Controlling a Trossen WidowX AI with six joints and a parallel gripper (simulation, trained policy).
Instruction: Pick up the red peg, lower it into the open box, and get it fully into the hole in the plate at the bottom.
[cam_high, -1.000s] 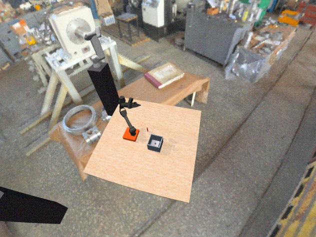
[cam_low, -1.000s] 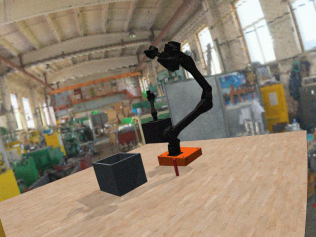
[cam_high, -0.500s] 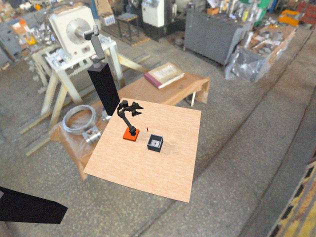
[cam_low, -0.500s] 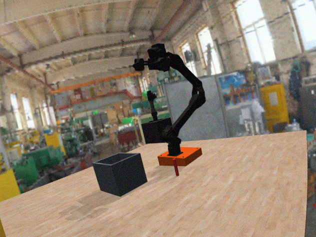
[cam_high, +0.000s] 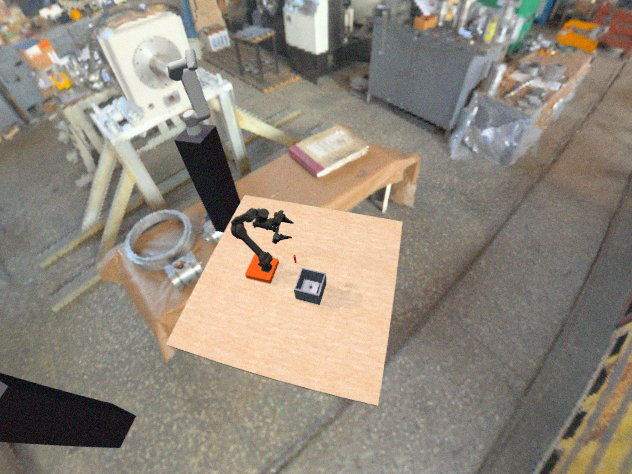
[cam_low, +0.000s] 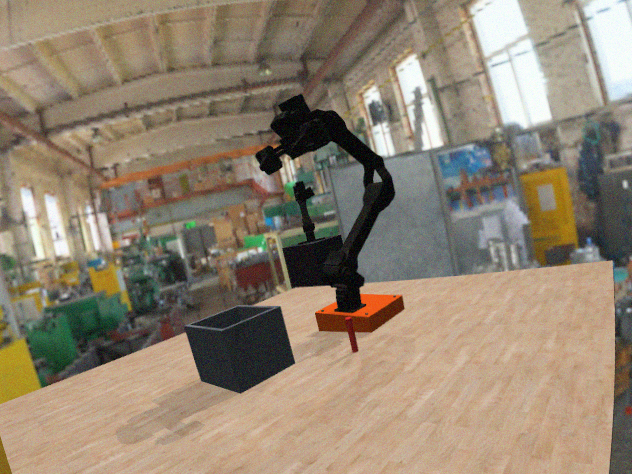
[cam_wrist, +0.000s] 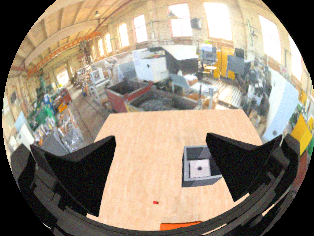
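Now: gripper tip 40 cm above the red peg, 6 cm to the right of it and 5 cm past it. The rest, counted from my gripper tip: grey plate (40 cm below, 12 cm to the right, 12 cm ahead).
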